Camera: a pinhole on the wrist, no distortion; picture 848 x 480 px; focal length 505.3 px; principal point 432.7 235.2 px. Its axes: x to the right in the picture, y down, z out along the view. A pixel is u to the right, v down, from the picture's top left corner.
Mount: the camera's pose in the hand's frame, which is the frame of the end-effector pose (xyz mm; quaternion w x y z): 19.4 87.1 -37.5 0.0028 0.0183 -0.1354 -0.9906
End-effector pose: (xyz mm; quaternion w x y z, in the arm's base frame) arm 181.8 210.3 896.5 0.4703 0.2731 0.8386 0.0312
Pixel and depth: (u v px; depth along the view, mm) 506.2 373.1 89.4
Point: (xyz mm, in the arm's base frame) 262.1 274.9 890.8
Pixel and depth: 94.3 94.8 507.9
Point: 541.3 597.1 509.4
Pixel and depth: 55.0 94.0 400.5
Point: 453.5 550.4 574.0
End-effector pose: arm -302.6 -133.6 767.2 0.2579 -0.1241 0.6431 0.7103
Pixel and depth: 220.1 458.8 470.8
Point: -403.2 375.1 746.1
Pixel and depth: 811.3 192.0 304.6
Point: -182.0 48.5 1075.8
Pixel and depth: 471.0 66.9 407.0
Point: -402.9 157.6 1103.1
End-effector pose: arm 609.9 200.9 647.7 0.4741 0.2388 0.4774 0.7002
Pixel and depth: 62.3 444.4 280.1
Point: 706.4 506.7 785.9
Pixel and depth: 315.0 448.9 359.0
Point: 831.1 432.9 822.4
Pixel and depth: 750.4 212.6 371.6
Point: 864.0 114.7 986.2
